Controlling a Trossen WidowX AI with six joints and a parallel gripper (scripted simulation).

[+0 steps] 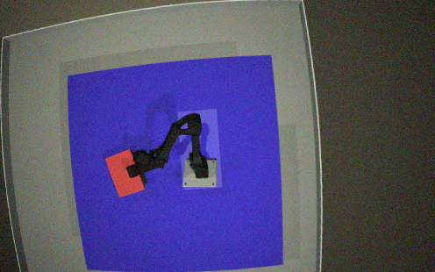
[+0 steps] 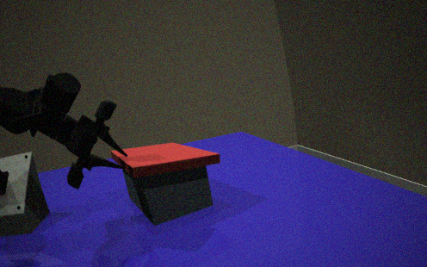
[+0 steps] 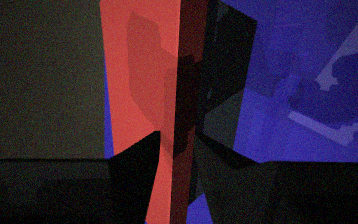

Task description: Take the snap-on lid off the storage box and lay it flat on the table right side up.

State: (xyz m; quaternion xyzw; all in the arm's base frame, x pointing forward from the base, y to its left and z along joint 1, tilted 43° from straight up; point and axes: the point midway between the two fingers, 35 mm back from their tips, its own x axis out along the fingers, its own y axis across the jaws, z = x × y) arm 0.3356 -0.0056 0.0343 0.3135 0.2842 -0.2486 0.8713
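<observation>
My gripper tip is now 7 cm short of the lid and 2 cm to the right of it. Also, from my gripper tip: storage box (7 cm ahead, 2 cm to the left, 6 cm below).
</observation>
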